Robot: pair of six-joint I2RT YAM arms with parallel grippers.
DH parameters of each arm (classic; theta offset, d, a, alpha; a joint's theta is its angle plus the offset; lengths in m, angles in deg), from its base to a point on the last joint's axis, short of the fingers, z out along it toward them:
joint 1: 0 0.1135 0.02 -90
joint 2: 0 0 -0.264 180
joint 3: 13.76 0 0.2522 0
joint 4: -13.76 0 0.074 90
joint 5: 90 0 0 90
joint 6: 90 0.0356 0 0
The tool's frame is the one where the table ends.
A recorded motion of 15 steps. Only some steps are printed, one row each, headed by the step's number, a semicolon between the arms.
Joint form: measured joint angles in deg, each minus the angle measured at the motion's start. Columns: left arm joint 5, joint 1, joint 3, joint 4, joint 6, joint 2; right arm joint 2, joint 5, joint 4, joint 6, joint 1, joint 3.
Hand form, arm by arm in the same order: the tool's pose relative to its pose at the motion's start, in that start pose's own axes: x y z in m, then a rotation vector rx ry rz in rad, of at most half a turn. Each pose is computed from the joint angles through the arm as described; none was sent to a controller.
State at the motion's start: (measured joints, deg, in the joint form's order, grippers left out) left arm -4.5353 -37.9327 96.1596 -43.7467 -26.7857 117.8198; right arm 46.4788 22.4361 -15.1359 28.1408 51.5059 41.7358
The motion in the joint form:
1: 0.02 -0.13 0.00 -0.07 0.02 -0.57; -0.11 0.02 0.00 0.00 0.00 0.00
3: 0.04 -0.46 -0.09 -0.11 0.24 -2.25; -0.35 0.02 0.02 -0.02 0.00 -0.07
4: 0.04 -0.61 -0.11 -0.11 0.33 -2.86; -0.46 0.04 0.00 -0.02 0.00 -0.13
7: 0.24 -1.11 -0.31 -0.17 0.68 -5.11; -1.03 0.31 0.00 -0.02 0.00 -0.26
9: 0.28 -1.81 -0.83 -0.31 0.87 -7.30; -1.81 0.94 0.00 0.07 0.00 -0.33
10: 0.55 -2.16 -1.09 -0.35 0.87 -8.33; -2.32 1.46 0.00 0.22 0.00 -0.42
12: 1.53 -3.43 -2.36 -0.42 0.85 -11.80; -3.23 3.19 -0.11 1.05 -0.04 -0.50
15: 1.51 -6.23 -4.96 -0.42 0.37 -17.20; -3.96 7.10 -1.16 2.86 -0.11 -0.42
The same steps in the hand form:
1: -0.0003 -0.0009 -0.0043 0.0052 -0.0073 0.0017; -0.0002 -0.0001 -0.0004 -0.0005 -0.0017 0.0007
3: -0.0011 -0.0031 -0.0165 0.0200 -0.0305 0.0086; -0.0004 -0.0004 -0.0012 -0.0020 -0.0044 0.0017
4: -0.0013 -0.0040 -0.0210 0.0257 -0.0393 0.0117; -0.0003 -0.0006 -0.0015 -0.0019 -0.0050 0.0019
7: -0.0013 -0.0068 -0.0372 0.0481 -0.0676 0.0229; -0.0009 -0.0014 -0.0035 -0.0011 -0.0135 0.0048
9: 0.0012 -0.0099 -0.0517 0.0661 -0.0893 0.0348; -0.0023 -0.0024 -0.0064 0.0032 -0.0287 0.0113
10: 0.0027 -0.0115 -0.0584 0.0788 -0.0975 0.0394; -0.0030 -0.0032 -0.0082 0.0080 -0.0389 0.0169
12: 0.0098 -0.0163 -0.0794 0.1213 -0.1190 0.0567; -0.0048 -0.0052 -0.0115 0.0294 -0.0636 0.0371
15: 0.0266 -0.0249 -0.1090 0.1678 -0.1529 0.0865; -0.0061 -0.0089 -0.0146 0.0911 -0.0943 0.0686

